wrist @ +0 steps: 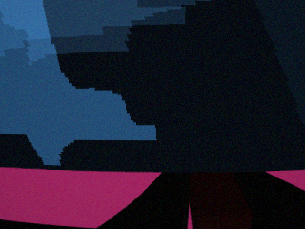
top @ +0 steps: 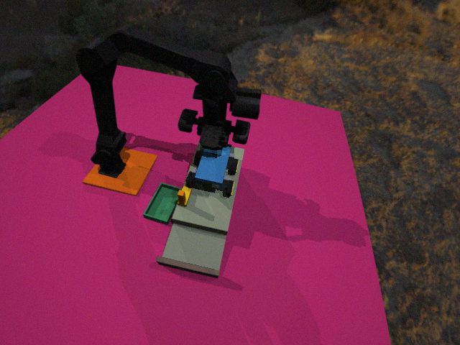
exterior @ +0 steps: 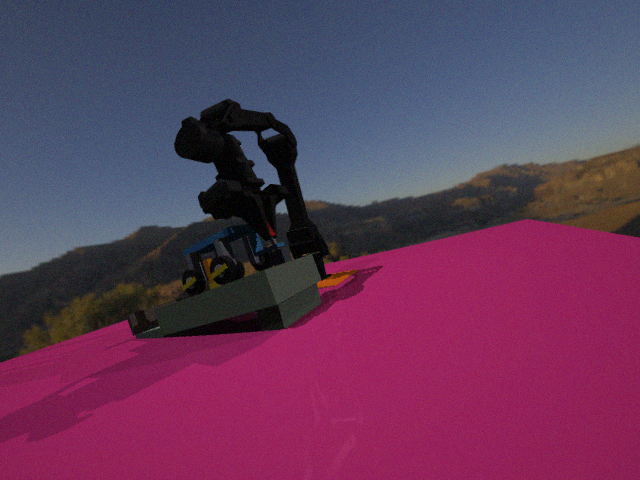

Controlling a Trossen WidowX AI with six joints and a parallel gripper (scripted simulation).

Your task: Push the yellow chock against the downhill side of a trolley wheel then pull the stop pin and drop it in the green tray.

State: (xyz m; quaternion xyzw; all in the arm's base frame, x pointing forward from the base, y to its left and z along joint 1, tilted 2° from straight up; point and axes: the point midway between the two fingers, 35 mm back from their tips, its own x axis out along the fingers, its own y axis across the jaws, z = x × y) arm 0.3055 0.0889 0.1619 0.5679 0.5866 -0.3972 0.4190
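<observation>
My gripper tip is 18 cm to the left of the green tray, 14 cm above it and 10 cm past it. The rest, counted from my gripper tip: blue trolley: 9 cm to the right, 2 cm below, 2 cm ahead; stop pin: right at my gripper tip; grey ramp: 10 cm to the right, 8 cm below, 2 cm ahead.
</observation>
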